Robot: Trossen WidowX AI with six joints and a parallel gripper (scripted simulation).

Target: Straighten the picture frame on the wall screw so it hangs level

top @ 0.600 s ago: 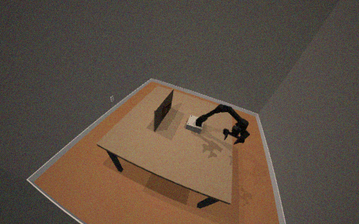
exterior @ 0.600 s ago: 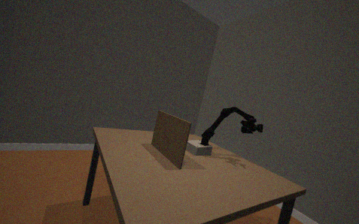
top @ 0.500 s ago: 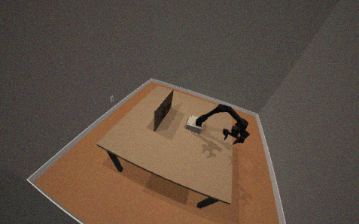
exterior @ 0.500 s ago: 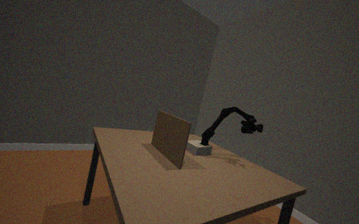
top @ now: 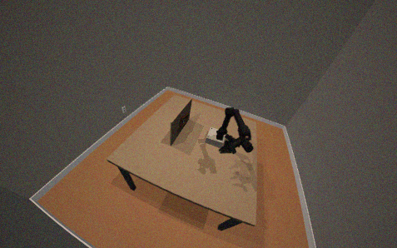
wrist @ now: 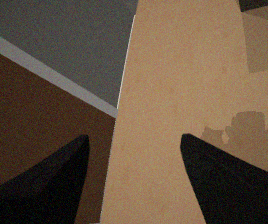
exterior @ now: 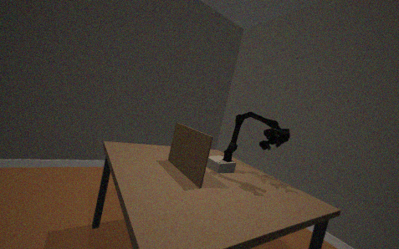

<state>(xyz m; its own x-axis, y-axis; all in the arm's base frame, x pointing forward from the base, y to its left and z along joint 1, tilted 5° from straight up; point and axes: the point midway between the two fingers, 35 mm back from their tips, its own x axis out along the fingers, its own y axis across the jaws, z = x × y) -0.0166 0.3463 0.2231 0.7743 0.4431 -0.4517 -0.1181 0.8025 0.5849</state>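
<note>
Right now the picture frame is 380 mm ahead of my gripper tip, 370 mm to the right of it and 140 mm below it. The rest, counted from my gripper tip: wall panel (390 mm ahead, 380 mm to the right, 140 mm below).
</note>
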